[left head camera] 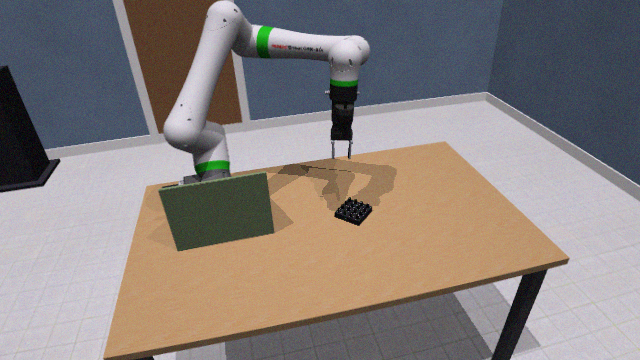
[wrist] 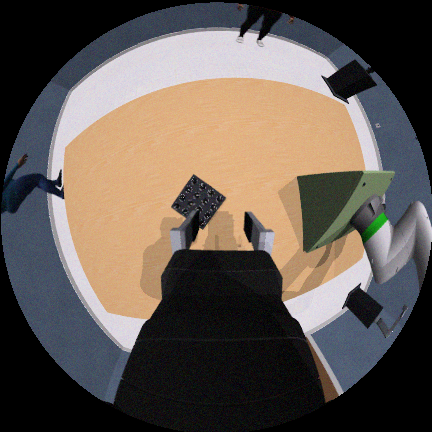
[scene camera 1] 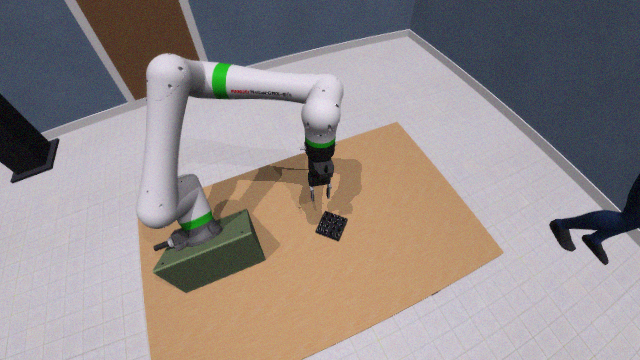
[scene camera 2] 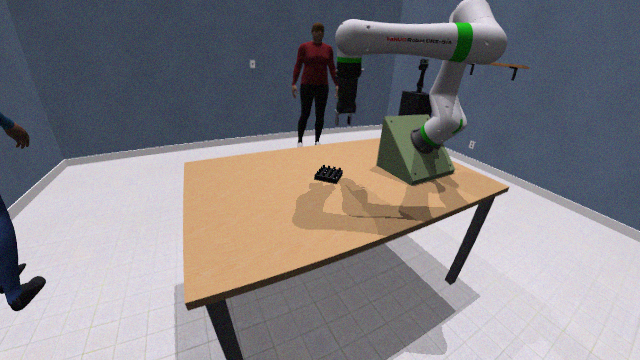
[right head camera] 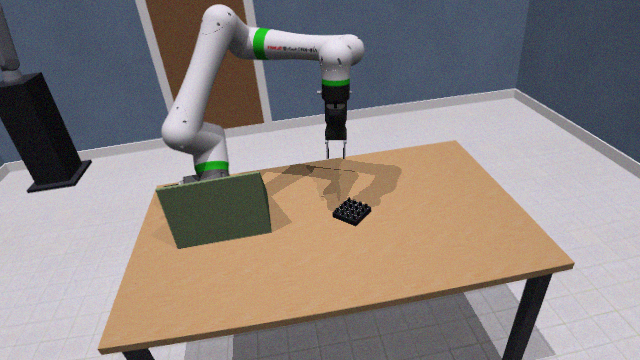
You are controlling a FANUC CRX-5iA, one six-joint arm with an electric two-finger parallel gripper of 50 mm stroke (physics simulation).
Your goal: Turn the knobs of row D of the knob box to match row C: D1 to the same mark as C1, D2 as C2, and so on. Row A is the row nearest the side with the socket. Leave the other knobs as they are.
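Pixels of known places: gripper, fingertip midpoint: [left head camera: 341, 157] [wrist: 221, 220] [scene camera 1: 320, 197] [scene camera 2: 342, 124] [right head camera: 335, 157]; arm's base, origin of the base link: [left head camera: 215, 189] [wrist: 363, 208] [scene camera 1: 204, 236] [scene camera 2: 421, 141] [right head camera: 214, 188].
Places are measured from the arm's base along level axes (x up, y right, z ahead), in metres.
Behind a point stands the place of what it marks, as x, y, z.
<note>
The black knob box [left head camera: 353, 211] @(-0.127, 0.104, 0.494) [right head camera: 352, 212] @(-0.129, 0.107, 0.498) [scene camera 1: 331, 226] @(-0.136, 0.090, 0.496) [scene camera 2: 328, 174] @(-0.123, 0.044, 0.526) [wrist: 198, 200] @(-0.135, 0.085, 0.497) lies flat on the table, with rows of small upright black knobs on top. In the wrist view it is turned at an angle, and the left finger covers a little of its lower edge. The knob marks, the row letters and the socket are too small to make out. My gripper [left head camera: 341, 157] @(0.095, 0.070, 0.456) [right head camera: 336, 157] @(0.095, 0.070, 0.456) [scene camera 1: 320, 196] @(0.095, 0.070, 0.456) [scene camera 2: 343, 122] @(0.095, 0.070, 0.456) [wrist: 221, 220] @(0.095, 0.070, 0.456) is open and empty, pointing down. It hangs well above the table, apart from the box and to one side of it.
The wooden table [left head camera: 320, 280] @(-0.157, 0.385, 0.301) [right head camera: 320, 285] @(-0.158, 0.413, 0.329) [scene camera 1: 280, 310] @(-0.157, 0.329, 0.175) [scene camera 2: 240, 215] @(-0.158, -0.072, 0.941) [wrist: 200, 115] @(-0.158, 0.343, 0.452) carries the green wedge-shaped base [left head camera: 220, 212] @(-0.021, 0.120, 0.012) [scene camera 1: 215, 262] @(0.005, 0.120, 0.021) [scene camera 2: 405, 150] @(-0.025, -0.031, 0.145) [wrist: 327, 210] @(-0.022, 0.020, 0.184) of the arm. A person in red [scene camera 2: 316, 65] stands beyond the table. A person in blue [wrist: 30, 187] is at the other side.
</note>
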